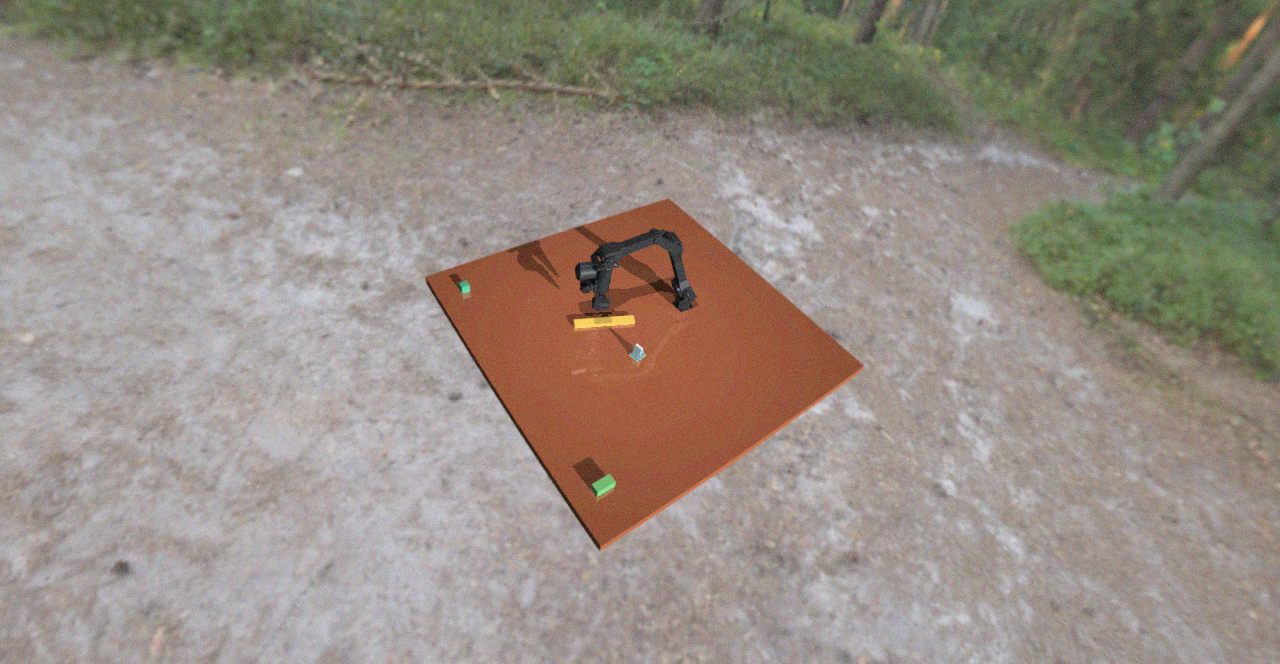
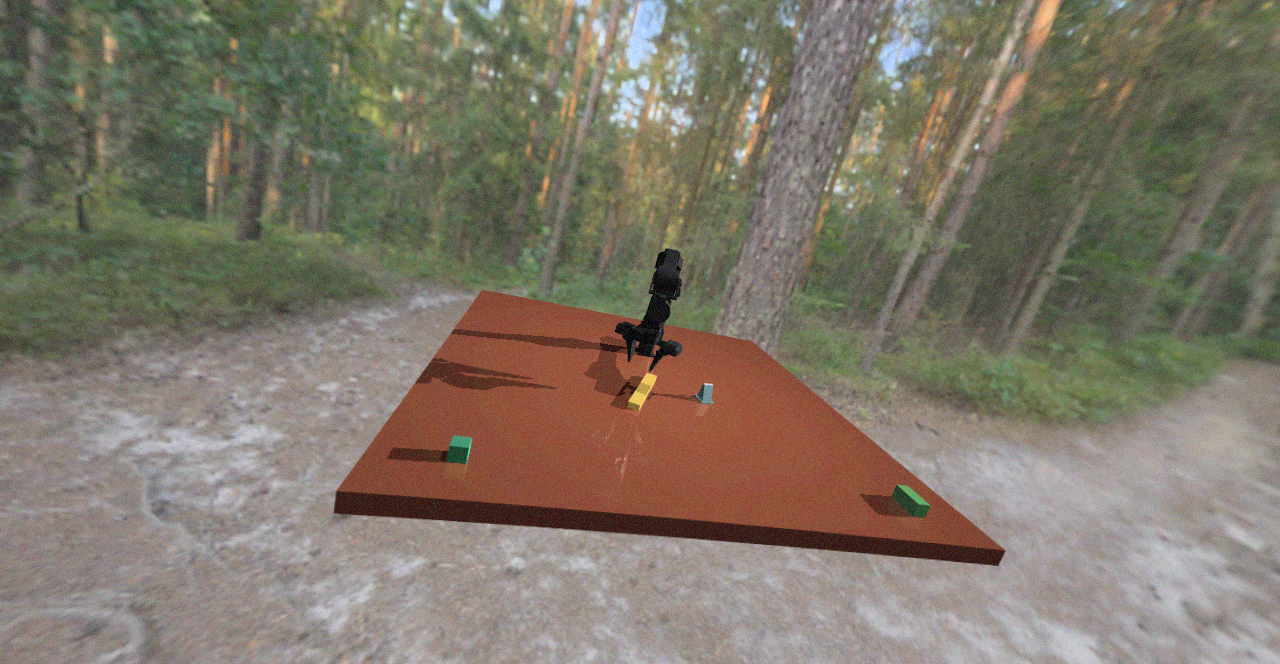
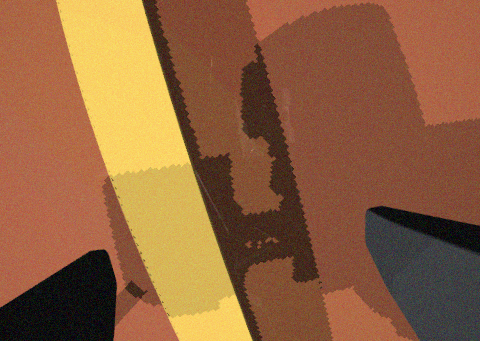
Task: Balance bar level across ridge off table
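Now: the yellow bar 20 mm behind my gripper tip, 30 mm to the left of it and 80 mm below it. Also, from my gripper tip: green block: 380 mm ahead, 610 mm to the left, 70 mm below; green cube: 380 mm ahead, 390 mm to the right, 70 mm below.
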